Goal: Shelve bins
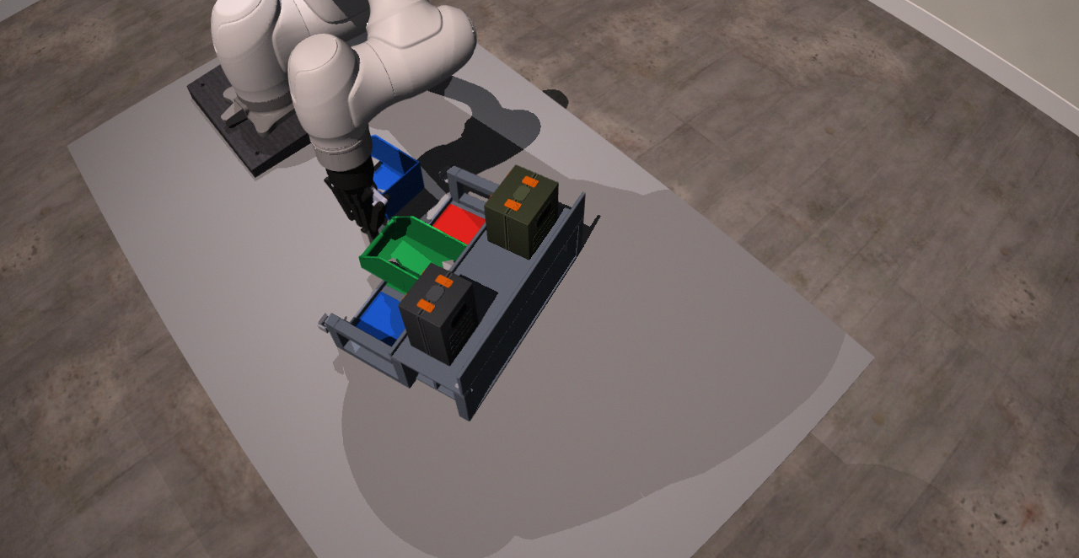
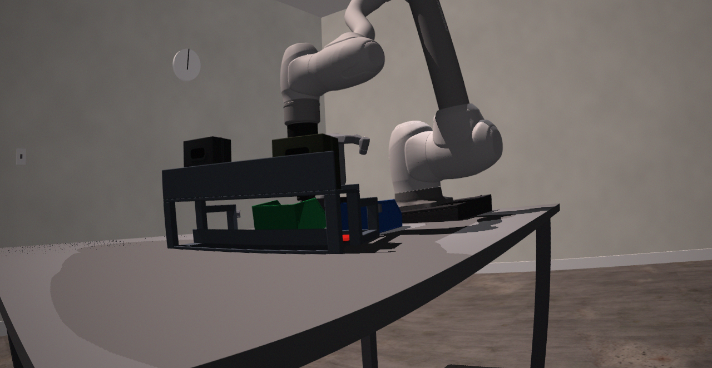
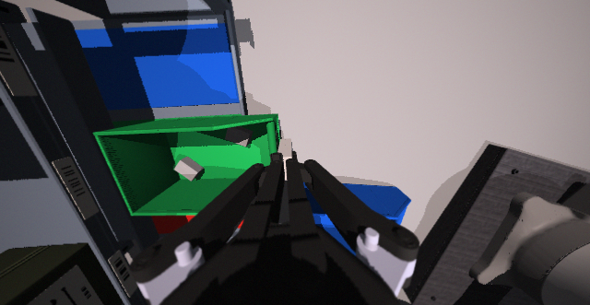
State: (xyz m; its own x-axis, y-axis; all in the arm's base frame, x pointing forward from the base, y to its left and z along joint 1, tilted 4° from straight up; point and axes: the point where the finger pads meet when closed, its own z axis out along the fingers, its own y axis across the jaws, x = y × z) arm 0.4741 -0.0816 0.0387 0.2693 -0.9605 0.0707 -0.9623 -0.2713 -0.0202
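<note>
The green bin lies 9 cm ahead of my hand and 3 cm to the left of it. Round my hand: olive case (21 cm ahead, 17 cm to the left, 10 cm above); black case (27 cm ahead, 11 cm above, 5 cm to the right); blue bin (13 cm behind, 10 cm to the left, 2 cm below).
</note>
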